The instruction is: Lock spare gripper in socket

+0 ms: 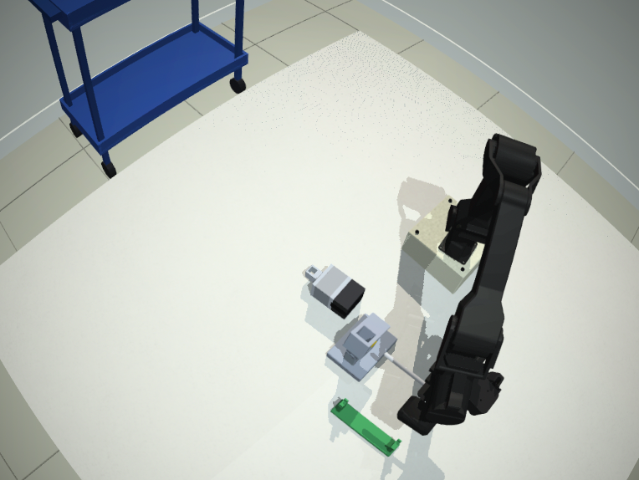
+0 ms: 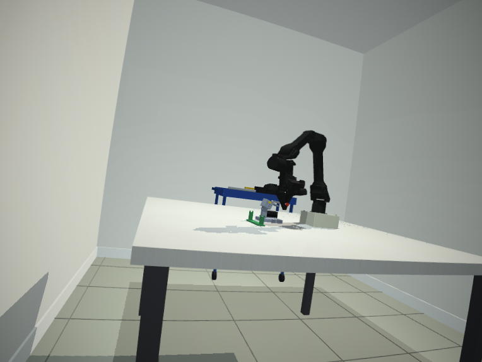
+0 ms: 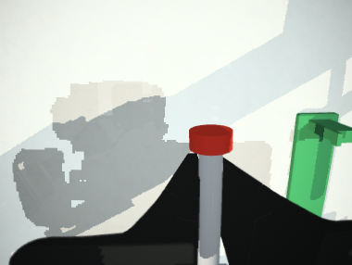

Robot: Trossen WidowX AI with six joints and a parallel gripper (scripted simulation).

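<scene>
The green holder lies 90 mm ahead of my gripper tip, 70 mm to the right of it and 50 mm below it. Also, from my gripper tip: spare gripper 90 mm behind, 290 mm to the right, 50 mm below; then grey mount 30 mm behind, 170 mm to the right, 20 mm below.
</scene>
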